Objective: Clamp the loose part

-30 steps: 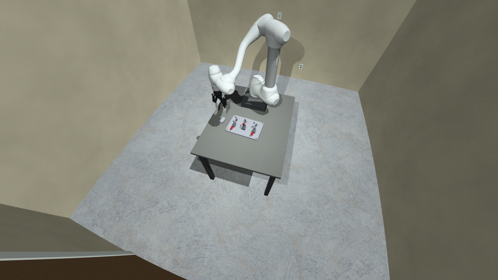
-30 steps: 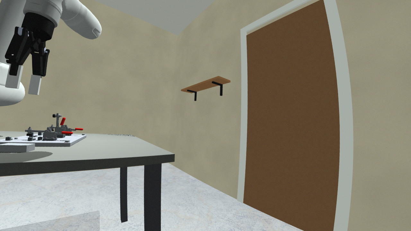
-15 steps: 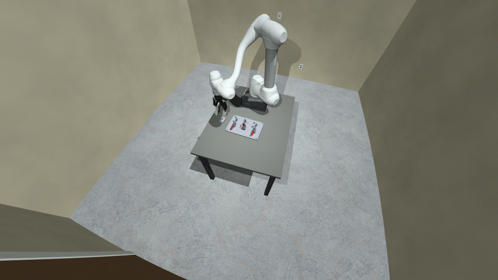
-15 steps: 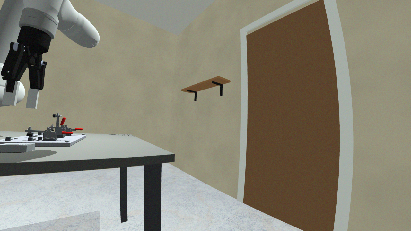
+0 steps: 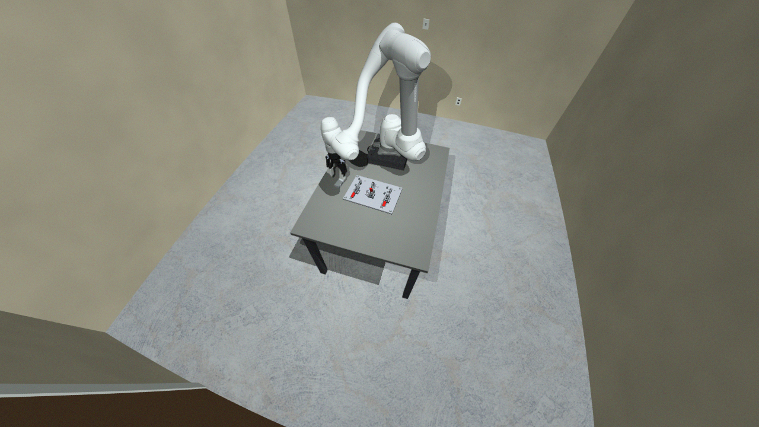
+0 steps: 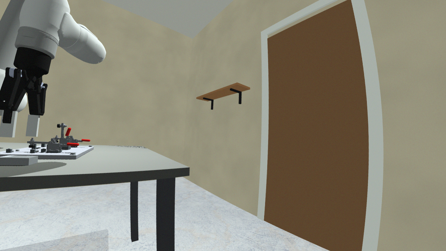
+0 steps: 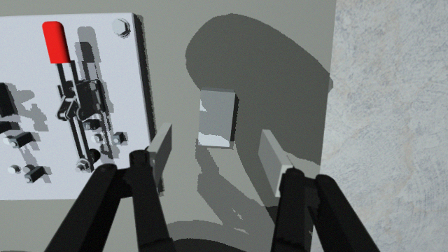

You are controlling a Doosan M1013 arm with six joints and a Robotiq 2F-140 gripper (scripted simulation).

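Now: the grey block part 9 cm below my hand. The rest, counted from my hand: white fixture plate (6 cm ahead, 25 cm to the left, 9 cm below).
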